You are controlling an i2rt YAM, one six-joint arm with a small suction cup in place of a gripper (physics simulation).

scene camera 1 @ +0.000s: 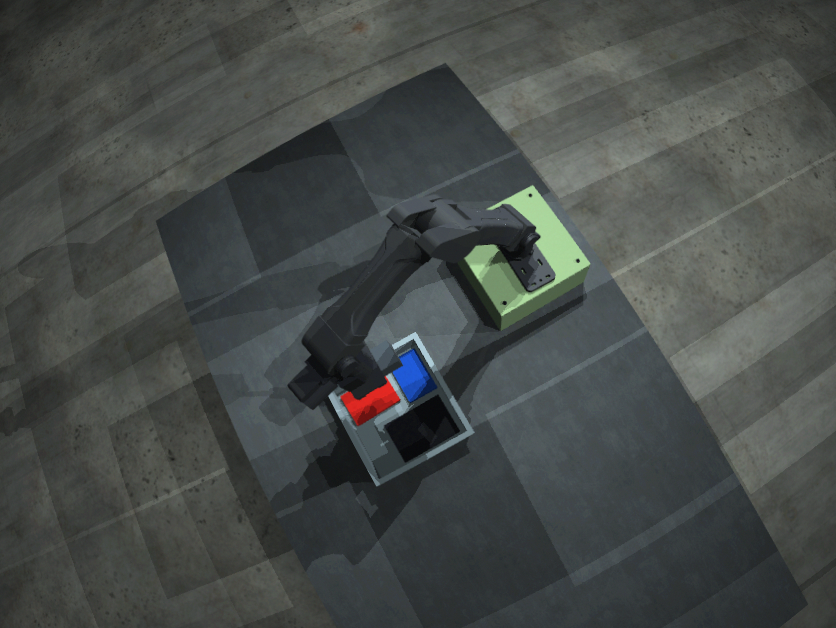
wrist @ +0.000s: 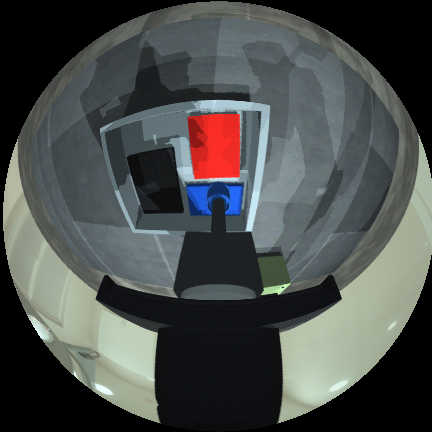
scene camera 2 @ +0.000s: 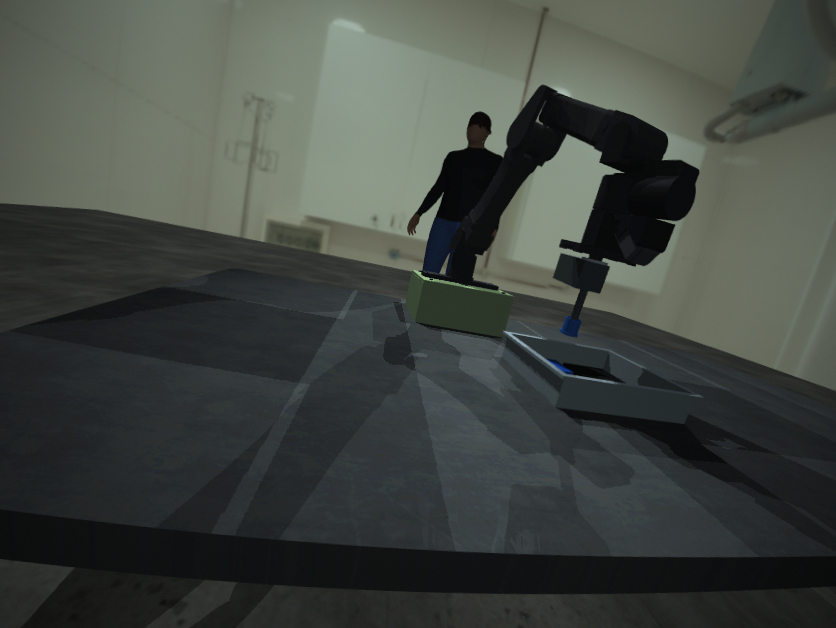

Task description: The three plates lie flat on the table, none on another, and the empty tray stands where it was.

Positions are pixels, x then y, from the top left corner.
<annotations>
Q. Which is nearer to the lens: the blue plate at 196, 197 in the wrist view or the red plate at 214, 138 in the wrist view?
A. The red plate.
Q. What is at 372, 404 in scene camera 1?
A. A red plate.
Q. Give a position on my suction cup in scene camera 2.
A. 570, 327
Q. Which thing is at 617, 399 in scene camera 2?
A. A grey tray.
</annotations>
